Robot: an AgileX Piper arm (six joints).
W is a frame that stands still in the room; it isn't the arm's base.
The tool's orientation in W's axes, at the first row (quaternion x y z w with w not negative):
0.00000 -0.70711 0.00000 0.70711
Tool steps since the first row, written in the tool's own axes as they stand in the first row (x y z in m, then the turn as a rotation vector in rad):
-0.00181 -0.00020 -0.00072 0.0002 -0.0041 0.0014
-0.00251 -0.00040 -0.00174 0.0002 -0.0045 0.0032
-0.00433 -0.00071 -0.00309 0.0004 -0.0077 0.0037
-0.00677 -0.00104 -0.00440 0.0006 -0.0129 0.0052
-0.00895 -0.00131 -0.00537 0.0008 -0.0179 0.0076
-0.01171 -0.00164 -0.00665 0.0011 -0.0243 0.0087
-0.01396 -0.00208 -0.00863 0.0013 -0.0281 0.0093
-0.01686 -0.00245 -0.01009 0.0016 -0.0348 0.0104
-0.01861 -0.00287 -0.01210 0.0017 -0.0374 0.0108
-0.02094 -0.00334 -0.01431 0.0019 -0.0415 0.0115
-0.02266 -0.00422 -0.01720 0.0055 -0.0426 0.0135
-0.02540 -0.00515 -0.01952 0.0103 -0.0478 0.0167
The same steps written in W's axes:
0.00072 -0.00020 -0.00181 -0.0014 -0.0041 0.0002
0.00174 -0.00040 -0.00251 -0.0032 -0.0045 0.0002
0.00309 -0.00071 -0.00433 -0.0037 -0.0077 0.0004
0.00440 -0.00104 -0.00677 -0.0052 -0.0129 0.0006
0.00537 -0.00131 -0.00895 -0.0076 -0.0179 0.0008
0.00665 -0.00164 -0.01171 -0.0087 -0.0243 0.0011
0.00863 -0.00208 -0.01396 -0.0093 -0.0281 0.0013
0.01009 -0.00245 -0.01686 -0.0104 -0.0348 0.0016
0.01210 -0.00287 -0.01861 -0.0108 -0.0374 0.0017
0.01431 -0.00334 -0.02094 -0.0115 -0.0415 0.0019
0.01720 -0.00422 -0.02266 -0.0135 -0.0426 0.0055
0.01952 -0.00515 -0.02540 -0.0167 -0.0478 0.0103

